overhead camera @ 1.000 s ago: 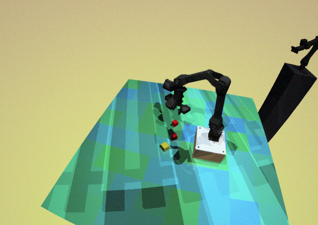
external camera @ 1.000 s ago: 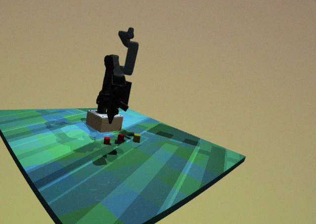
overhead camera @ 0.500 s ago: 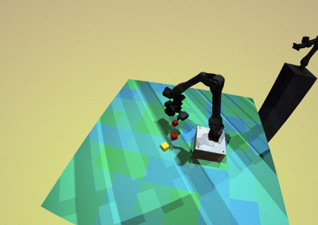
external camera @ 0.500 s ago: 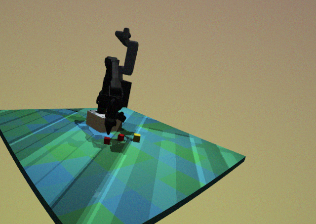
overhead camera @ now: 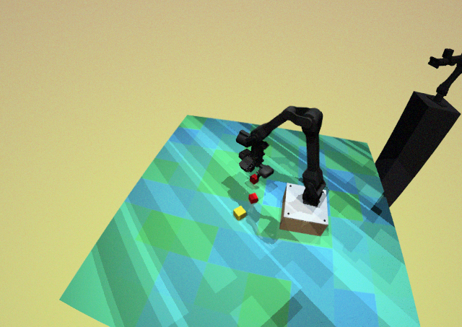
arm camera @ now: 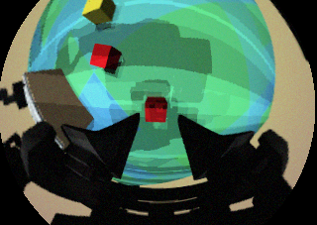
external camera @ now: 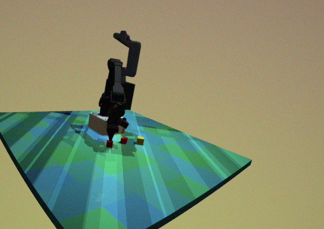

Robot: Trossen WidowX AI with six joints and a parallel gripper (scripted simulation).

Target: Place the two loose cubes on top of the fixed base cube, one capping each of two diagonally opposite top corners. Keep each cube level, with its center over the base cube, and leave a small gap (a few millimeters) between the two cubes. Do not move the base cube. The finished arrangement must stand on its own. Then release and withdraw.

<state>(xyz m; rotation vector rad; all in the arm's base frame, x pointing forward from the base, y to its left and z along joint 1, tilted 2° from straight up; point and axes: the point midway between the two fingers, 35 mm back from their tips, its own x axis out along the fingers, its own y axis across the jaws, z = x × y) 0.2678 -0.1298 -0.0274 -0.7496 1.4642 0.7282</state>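
Right now the yellow base cube is 2 cm ahead of my gripper tip, 22 cm to the left of it and 2 cm below it.
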